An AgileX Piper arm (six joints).
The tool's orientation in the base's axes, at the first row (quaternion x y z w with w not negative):
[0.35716, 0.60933, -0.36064, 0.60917]
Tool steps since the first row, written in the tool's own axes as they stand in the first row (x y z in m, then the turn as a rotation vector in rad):
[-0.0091, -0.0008, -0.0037, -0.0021, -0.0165, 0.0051]
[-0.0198, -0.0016, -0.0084, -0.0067, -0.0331, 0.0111]
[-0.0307, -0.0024, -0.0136, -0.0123, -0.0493, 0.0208]
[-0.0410, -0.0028, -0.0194, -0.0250, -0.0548, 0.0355]
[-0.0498, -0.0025, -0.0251, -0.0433, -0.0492, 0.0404]
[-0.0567, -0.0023, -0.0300, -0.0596, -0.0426, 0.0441]
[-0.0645, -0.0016, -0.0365, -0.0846, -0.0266, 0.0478]
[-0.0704, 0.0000, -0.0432, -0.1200, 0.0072, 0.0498]
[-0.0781, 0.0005, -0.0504, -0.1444, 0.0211, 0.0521]
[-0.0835, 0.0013, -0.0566, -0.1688, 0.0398, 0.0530]
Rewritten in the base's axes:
[-0.0025, 0.0029, 0.0091, -0.0120, -0.0125, 0.0022]
[-0.0054, 0.0067, 0.0198, -0.0236, -0.0257, 0.0069]
[-0.0086, 0.0109, 0.0307, -0.0330, -0.0420, 0.0126]
[-0.0117, 0.0158, 0.0410, -0.0307, -0.0575, 0.0253]
[-0.0142, 0.0209, 0.0498, -0.0233, -0.0590, 0.0436]
[-0.0164, 0.0254, 0.0566, -0.0157, -0.0590, 0.0599]
[-0.0189, 0.0314, 0.0644, 0.0001, -0.0544, 0.0848]
[-0.0208, 0.0381, 0.0703, 0.0308, -0.0396, 0.1201]
[-0.0238, 0.0446, 0.0780, 0.0441, -0.0347, 0.1444]
[-0.0261, 0.0505, 0.0834, 0.0610, -0.0264, 0.1687]

